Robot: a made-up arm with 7 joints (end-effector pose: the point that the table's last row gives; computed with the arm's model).
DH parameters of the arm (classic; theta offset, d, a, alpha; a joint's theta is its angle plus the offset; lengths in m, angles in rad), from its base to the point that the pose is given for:
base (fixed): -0.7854 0 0.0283 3.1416
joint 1: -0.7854 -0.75 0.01 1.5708
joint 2: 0 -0.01 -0.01 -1.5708
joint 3: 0 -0.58 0 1.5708
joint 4: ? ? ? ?
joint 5: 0 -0.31 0 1.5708
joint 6: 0 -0.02 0.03 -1.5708
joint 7: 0 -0.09 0.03 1.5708
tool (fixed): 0 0.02 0 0
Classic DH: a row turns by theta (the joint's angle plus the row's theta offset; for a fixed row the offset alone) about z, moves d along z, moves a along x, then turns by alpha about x.
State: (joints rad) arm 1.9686 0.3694 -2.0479 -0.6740 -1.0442 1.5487 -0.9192
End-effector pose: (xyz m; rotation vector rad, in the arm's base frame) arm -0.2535 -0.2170 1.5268 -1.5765 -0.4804 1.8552
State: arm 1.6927 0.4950 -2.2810 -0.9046 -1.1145 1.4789 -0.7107
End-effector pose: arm -0.2473 -0.4152 1.4148 -1.9529 -1.1678 1.5168
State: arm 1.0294 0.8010 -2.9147 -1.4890 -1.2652 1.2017 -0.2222
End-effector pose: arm 0.2022 -0.6585 1.0171 -0.9244 -2.3496 -0.1305
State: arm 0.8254 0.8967 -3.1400 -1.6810 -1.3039 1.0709 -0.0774
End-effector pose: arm 0.3760 -0.5741 0.8841 -0.2155 -2.2198 -0.4998
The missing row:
joint 4: 0 0 0.01 -1.5708
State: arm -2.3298 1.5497 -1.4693 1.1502 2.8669 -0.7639 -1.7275
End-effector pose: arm -0.7131 0.2260 0.7458 0.2208 1.1959 -0.4807
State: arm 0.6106 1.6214 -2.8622 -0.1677 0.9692 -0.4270 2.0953
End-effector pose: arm 0.8112 -0.5926 0.6005 -0.2421 1.9117 0.6331
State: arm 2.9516 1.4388 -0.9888 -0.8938 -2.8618 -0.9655 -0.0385
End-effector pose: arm -0.8694 0.0719 1.0224 -1.6894 -1.9454 -0.7225
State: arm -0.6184 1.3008 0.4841 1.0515 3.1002 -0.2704 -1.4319
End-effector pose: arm 0.7997 0.3048 0.6626 1.6047 -1.2089 -0.1045
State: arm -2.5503 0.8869 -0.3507 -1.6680 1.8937 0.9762 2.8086
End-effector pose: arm -0.0322 0.2377 1.3000 2.4047 -1.2907 0.7553
